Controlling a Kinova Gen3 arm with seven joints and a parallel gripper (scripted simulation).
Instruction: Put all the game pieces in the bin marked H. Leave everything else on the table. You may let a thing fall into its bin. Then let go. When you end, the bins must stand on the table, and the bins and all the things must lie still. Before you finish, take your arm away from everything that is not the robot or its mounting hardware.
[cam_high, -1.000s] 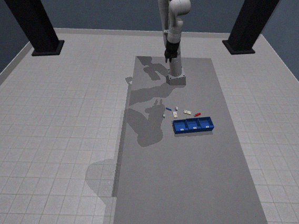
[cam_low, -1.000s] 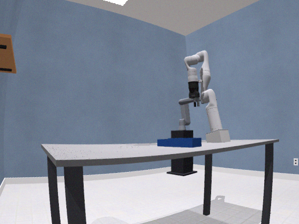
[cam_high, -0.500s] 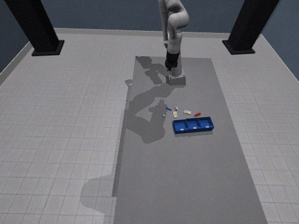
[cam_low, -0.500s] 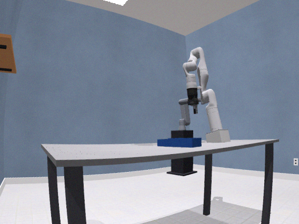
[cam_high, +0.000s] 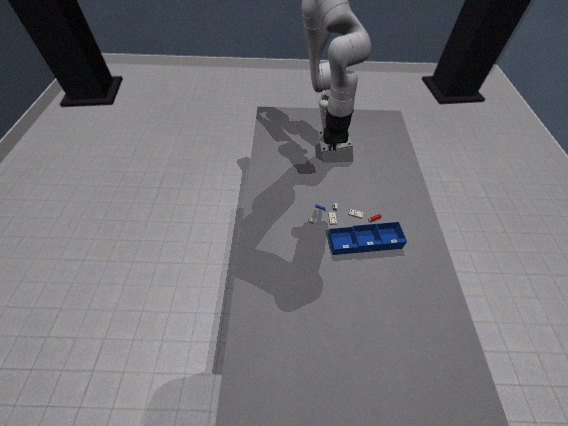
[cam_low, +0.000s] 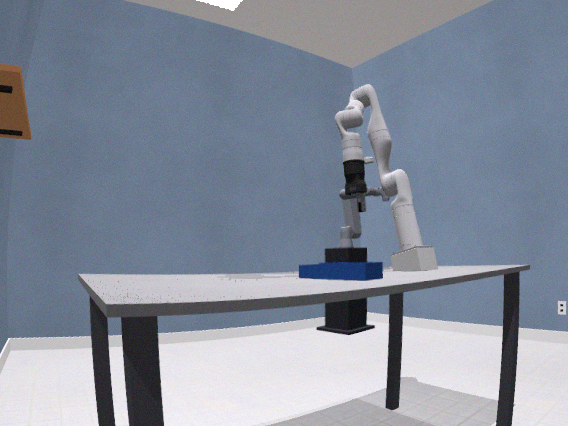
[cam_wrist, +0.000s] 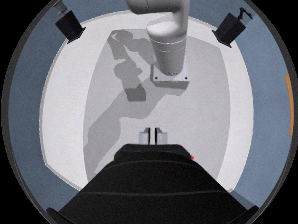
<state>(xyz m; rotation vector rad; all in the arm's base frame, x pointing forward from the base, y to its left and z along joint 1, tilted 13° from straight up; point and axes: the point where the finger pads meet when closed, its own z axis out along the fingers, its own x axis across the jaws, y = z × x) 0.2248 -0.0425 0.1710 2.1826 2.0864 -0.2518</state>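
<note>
My gripper is now 250 mm short of the blue three-compartment bin, 220 mm above it and 100 mm to the right of it. From my hand the other things lie so: blue piece: 230 mm below, 90 mm ahead, 30 mm to the right; then die: 230 mm below, 150 mm ahead, 80 mm to the right; then grey-white piece: 230 mm below, 90 mm ahead, 30 mm to the left.
</note>
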